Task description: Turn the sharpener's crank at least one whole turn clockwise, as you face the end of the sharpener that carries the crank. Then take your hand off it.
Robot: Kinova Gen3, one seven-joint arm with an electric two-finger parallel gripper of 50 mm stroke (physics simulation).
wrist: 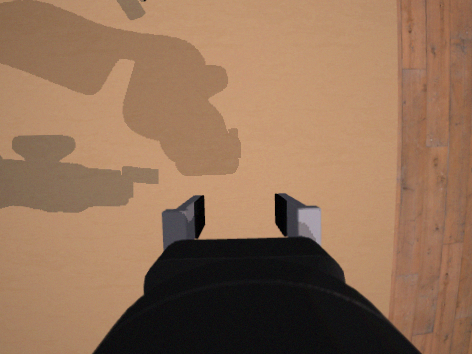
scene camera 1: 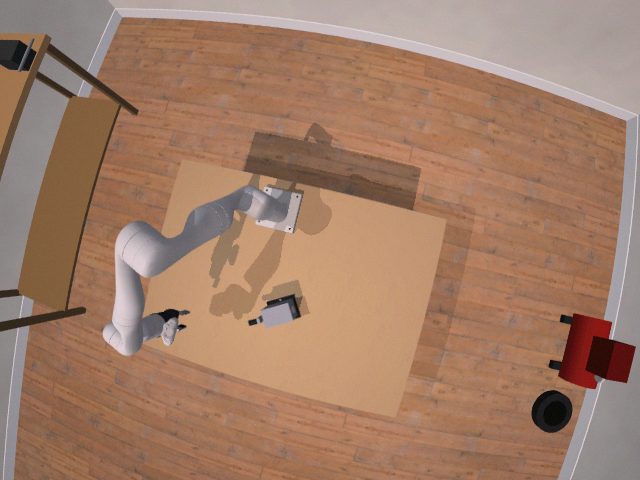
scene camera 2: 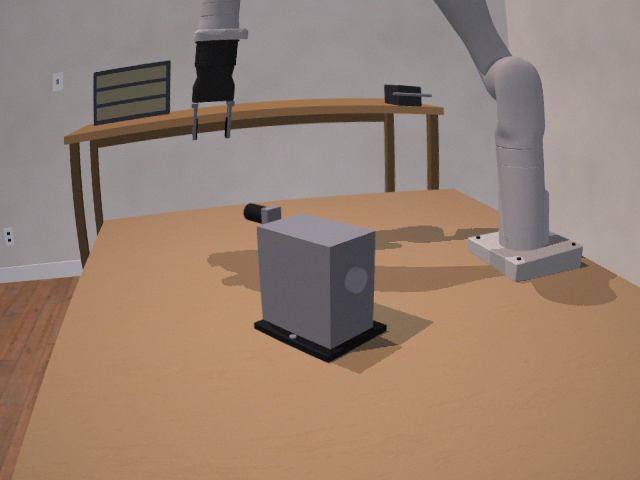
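Where they show: gripper, fingertip midpoint: (wrist: 239,209) (scene camera 1: 185,318) (scene camera 2: 210,137); arm's base, link origin: (scene camera 1: 277,211) (scene camera 2: 522,242).
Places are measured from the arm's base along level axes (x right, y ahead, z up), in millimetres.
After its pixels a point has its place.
Observation:
The grey box-shaped sharpener (scene camera 1: 279,314) @(x -196, y 368, z 96 mm) (scene camera 2: 294,279) @(x -215, y 402, z 47 mm) stands upright on its black base plate (scene camera 2: 327,355) @(x -270, y 372, z -24 mm) on the table (scene camera 1: 356,320) @(x -496, y 287, z -31 mm) (scene camera 2: 206,413) @(x -372, y 502, z -32 mm) (wrist: 310,100) @(x -7, y 632, z -32 mm). Its crank shows at the far end in scene camera 2, as a grey arm (scene camera 2: 271,214) with a black knob (scene camera 1: 255,321) @(x -123, y 432, z 106 mm) (scene camera 2: 253,212) @(x -122, y 447, z 101 mm); in scene camera 1 the knob points left. The rest of the crank is hidden behind the body. My gripper (scene camera 1: 186,319) @(x 121, y 527, z 172 mm) (scene camera 2: 211,137) @(x 121, y 527, z 172 mm) (wrist: 239,209) @(x 121, y 527, z 172 mm) is open and empty. It hangs high, left of the knob in scene camera 1, apart from it. The wrist view shows no sharpener body.
The arm's white base (scene camera 1: 293,217) @(x -74, y -5, z 3 mm) (scene camera 2: 542,260) @(x -86, y -1, z -3 mm) is bolted to the table. A wooden side bench (scene camera 1: 72,201) (scene camera 2: 310,105) stands beyond the crank end, bearing a black box (scene camera 1: 12,54) (scene camera 2: 402,95) and a slatted panel (scene camera 2: 132,93). A red machine (scene camera 1: 581,348) stands far right.

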